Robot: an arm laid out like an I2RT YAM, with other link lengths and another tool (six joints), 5 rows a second.
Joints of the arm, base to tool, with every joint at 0 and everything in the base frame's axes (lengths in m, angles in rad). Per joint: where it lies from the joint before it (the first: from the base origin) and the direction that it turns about. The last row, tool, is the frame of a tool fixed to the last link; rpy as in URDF.
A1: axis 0 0 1 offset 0.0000 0.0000 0.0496
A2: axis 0 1 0 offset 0.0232 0.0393 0.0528
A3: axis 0 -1 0 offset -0.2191 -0.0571 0.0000
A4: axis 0 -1 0 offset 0.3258 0.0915 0.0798
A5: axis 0 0 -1 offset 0.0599 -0.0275 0.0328
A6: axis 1 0 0 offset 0.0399 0.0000 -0.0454
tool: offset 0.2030 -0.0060 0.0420 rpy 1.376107 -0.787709 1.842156
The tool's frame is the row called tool.
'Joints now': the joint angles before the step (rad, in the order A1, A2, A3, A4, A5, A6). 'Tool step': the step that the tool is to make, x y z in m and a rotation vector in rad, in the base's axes. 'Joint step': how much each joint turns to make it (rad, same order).
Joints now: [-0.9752 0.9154 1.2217 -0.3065 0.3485 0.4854]
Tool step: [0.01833 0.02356 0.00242 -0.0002 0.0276 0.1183]
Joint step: [0.0042 -0.0684 -0.0195 -0.0572 -0.1140 -0.0244]
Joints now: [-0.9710 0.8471 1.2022 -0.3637 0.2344 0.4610]
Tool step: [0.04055 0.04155 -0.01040 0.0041 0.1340 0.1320]
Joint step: [0.1152 -0.0401 0.0003 -0.1014 -0.0130 -0.1068]
